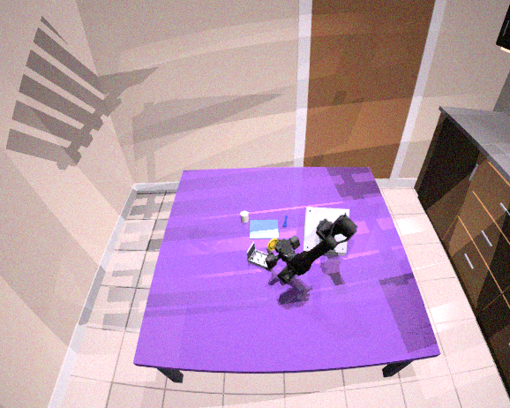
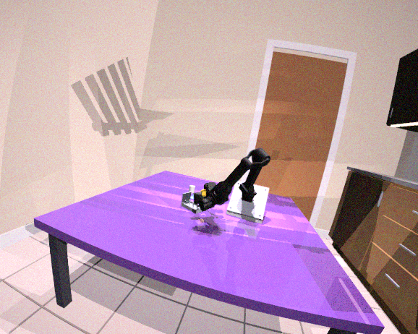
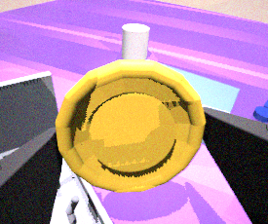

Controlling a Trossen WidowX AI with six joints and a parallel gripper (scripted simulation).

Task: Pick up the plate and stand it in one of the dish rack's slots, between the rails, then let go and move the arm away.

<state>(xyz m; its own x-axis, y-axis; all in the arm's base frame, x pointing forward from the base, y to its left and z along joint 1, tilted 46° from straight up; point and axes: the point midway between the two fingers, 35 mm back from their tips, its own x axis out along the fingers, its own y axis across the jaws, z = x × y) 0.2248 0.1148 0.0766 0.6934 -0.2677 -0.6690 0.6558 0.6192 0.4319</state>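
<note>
The grey dish rack lies 6 cm below my gripper tip, 4 cm to the left of it and 4 cm ahead of it. Also, from my gripper tip: yellow plate right at my gripper tip; blue utensil 23 cm to the right, 8 cm below, 5 cm behind; light blue mat 16 cm to the right, 9 cm below, 6 cm ahead.
</note>
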